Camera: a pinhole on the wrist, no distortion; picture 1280 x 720 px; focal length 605.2 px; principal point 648.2 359.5 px. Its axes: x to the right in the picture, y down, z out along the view. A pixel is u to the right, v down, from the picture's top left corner.
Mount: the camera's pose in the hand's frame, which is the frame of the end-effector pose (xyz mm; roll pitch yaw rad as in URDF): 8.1 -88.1 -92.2 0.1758 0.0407 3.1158
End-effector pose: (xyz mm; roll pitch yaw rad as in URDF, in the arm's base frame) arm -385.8 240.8 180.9 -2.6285 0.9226 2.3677
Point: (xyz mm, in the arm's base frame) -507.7 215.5 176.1
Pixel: 361.7 650.5
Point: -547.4 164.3 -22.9
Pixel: 102.7 513.4
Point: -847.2 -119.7 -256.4
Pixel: outside the picture
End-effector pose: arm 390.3 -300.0 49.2 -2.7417 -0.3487 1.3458
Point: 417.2 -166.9 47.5
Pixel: 155.6 28.7
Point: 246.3 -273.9 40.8
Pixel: 689.3 657.5
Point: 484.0 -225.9 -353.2
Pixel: 707.6 72.9
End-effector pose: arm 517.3 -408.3 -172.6 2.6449 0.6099 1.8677
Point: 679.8 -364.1 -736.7
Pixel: 290.0 442.7
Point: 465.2 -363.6 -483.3
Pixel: 89.7 576.1
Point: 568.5 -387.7 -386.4
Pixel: 363.1 337.2
